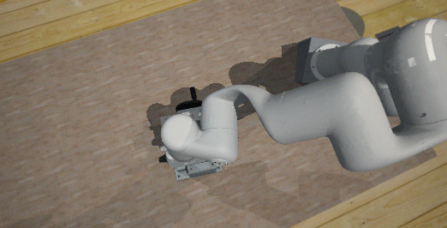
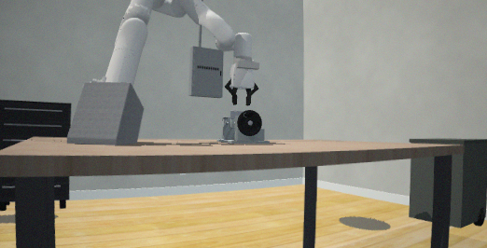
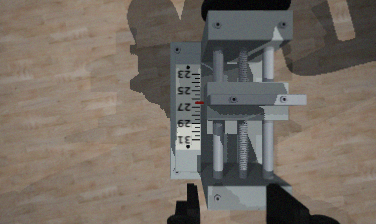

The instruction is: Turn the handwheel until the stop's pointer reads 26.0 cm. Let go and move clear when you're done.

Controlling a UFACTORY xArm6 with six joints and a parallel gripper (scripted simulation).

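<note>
My gripper is now 200 mm to the left of the handwheel, 70 mm above it and 40 mm past it. From my hand the other things lie so: stop carriage (80 mm to the right, 80 mm below, 20 mm behind).
</note>
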